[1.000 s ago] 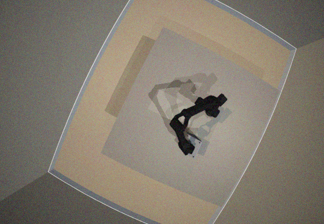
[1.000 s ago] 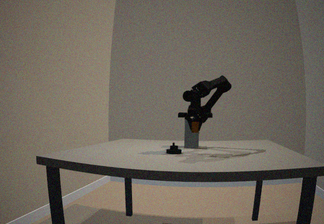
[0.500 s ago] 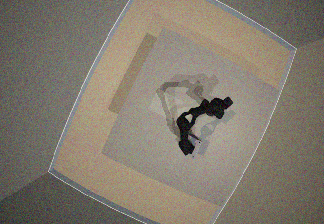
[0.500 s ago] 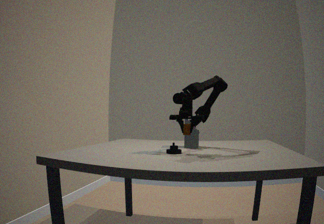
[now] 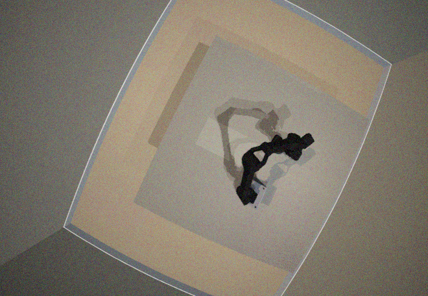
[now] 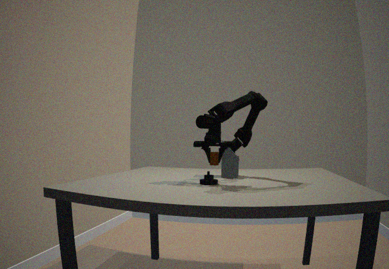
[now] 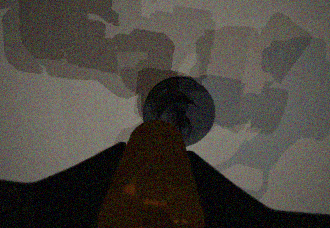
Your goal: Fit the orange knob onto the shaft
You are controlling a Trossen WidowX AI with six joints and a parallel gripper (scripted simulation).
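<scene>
My gripper tip is now 7 cm above the dark round pedestal and 2 cm to the left of it. Also, from my gripper tip: orange knob: 2 cm above.
</scene>
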